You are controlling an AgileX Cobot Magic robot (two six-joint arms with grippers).
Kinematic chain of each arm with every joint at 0, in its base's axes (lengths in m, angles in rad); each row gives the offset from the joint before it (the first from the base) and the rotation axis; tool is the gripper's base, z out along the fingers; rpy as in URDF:
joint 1: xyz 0 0 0.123 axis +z
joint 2: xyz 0 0 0 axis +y
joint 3: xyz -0.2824 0 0.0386 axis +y
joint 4: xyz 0.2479 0 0.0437 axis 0.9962 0 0.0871
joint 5: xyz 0 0 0 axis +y
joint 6: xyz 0.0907 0 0.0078 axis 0.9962 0 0.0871
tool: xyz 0 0 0 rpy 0 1.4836 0
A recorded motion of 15 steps. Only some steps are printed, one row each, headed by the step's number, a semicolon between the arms.
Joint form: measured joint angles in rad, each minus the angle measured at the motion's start. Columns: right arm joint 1, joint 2, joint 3, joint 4, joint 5, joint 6; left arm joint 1, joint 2, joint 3, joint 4, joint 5, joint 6.
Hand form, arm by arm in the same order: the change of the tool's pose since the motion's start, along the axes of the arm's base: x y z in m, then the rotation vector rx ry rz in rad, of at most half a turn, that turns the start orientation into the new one. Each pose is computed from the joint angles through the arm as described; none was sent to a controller.
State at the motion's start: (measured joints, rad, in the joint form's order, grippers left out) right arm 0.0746 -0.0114 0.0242 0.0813 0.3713 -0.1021; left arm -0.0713 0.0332 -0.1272 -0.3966 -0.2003 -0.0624
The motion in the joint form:
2: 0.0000 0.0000 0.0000 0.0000 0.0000 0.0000; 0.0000 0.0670 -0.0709 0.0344 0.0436 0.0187
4: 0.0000 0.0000 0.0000 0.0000 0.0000 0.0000; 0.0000 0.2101 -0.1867 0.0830 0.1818 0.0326
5: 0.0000 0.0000 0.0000 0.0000 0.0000 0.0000; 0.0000 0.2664 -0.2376 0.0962 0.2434 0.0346
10: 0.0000 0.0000 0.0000 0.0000 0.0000 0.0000; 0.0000 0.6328 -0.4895 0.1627 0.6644 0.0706
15: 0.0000 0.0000 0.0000 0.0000 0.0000 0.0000; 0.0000 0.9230 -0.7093 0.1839 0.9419 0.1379
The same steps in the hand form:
2: 0.0000 0.0000 0.0000 0.0000 0.0000 0.0000; 0.0046 -0.0023 0.0167 0.0569 0.0339 -0.0032
4: 0.0000 0.0000 0.0000 0.0000 0.0000 0.0000; 0.0220 -0.0081 0.0352 0.1373 0.1858 -0.0396
5: 0.0000 0.0000 0.0000 0.0000 0.0000 0.0000; 0.0294 -0.0103 0.0428 0.1600 0.2478 -0.0579
10: 0.0000 0.0000 0.0000 0.0000 0.0000 0.0000; 0.0864 -0.0226 0.0525 0.3066 0.7519 -0.1907
15: 0.0000 0.0000 0.0000 0.0000 0.0000 0.0000; 0.1368 -0.0298 0.0573 0.4143 1.0719 -0.3013

